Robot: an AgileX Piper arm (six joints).
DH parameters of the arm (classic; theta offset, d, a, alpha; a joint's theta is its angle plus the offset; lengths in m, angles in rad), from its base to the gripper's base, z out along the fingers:
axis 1: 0 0.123 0 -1.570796
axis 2: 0.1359 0 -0.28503 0
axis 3: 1.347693 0 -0.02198 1.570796
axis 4: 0 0.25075 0 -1.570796
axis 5: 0 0 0 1.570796
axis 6: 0 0.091 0 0
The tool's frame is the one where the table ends.
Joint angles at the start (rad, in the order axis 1, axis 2, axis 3, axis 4, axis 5, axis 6):
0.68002, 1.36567, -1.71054, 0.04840, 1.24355, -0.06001
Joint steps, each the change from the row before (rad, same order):
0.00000, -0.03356, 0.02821, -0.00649, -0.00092, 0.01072
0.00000, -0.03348, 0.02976, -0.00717, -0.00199, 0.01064
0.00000, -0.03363, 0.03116, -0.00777, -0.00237, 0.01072
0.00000, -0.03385, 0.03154, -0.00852, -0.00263, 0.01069
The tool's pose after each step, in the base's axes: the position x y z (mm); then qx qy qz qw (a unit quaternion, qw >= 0). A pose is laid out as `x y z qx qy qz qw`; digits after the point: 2 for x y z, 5 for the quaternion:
193.37 161.02 467.12 -0.33181 0.86603 0.13572 0.34853
186.33 154.53 467.13 -0.32668 0.86691 0.13501 0.35146
179.39 148.06 466.49 -0.32153 0.86792 0.13395 0.35412
172.51 141.54 465.50 -0.31636 0.86886 0.13256 0.35696

